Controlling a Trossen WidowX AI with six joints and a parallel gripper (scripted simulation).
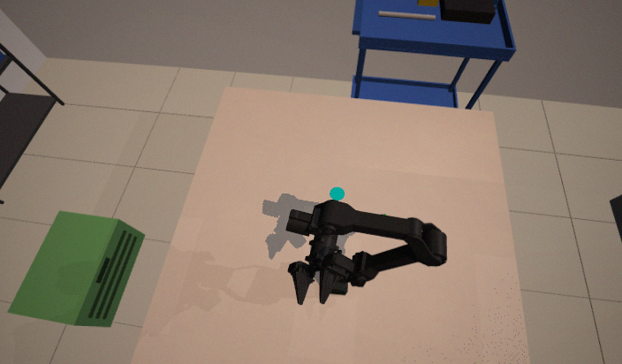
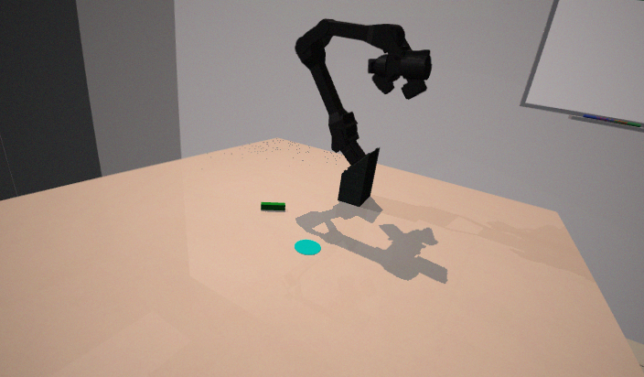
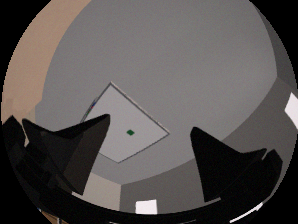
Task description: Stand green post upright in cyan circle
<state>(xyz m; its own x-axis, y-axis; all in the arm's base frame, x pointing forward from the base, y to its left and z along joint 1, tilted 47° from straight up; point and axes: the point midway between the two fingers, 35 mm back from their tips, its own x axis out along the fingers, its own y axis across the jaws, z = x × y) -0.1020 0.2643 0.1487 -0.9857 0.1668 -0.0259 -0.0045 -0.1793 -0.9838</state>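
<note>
The green post is 370 mm ahead of my gripper tip, 220 mm to the right of it and 420 mm below it. Round my gripper tip: cyan circle: 470 mm ahead, 50 mm to the right, 420 mm below.
</note>
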